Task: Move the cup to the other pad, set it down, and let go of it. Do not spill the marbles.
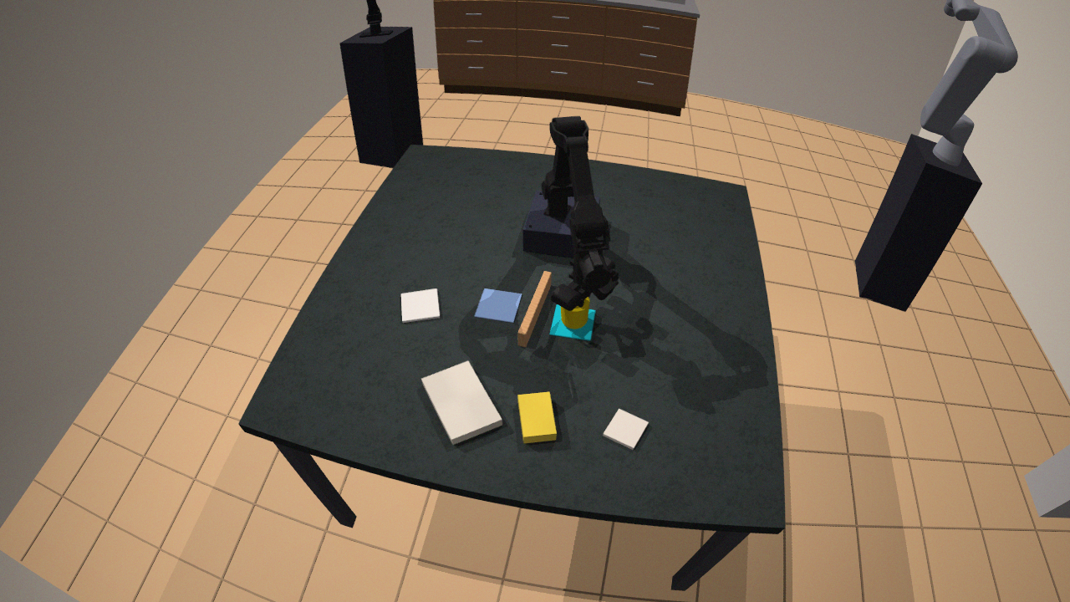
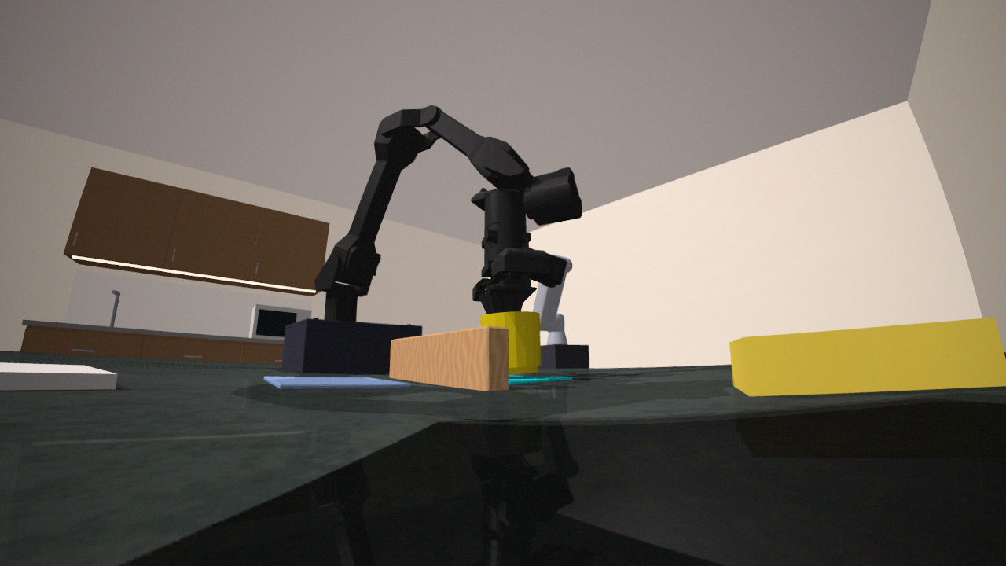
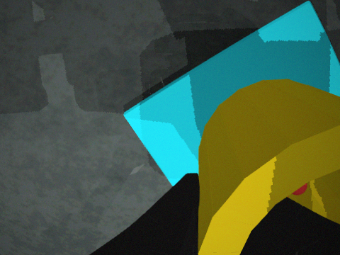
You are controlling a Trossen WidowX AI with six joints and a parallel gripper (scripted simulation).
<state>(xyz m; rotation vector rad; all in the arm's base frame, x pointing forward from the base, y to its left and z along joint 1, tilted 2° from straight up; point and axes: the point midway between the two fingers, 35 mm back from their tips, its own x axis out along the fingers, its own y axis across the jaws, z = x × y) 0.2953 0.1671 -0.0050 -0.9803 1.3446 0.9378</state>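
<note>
Now: gripper tip 30 mm to the left of the red marble, 30 mm short of it and 20 mm above it. Round my gripper tip: yellow cup: 20 mm ahead, 10 mm to the right; then light blue pad: 210 mm to the right, 50 mm below, 40 mm ahead; then wooden block: 110 mm to the right, 30 mm below, 30 mm ahead.
</note>
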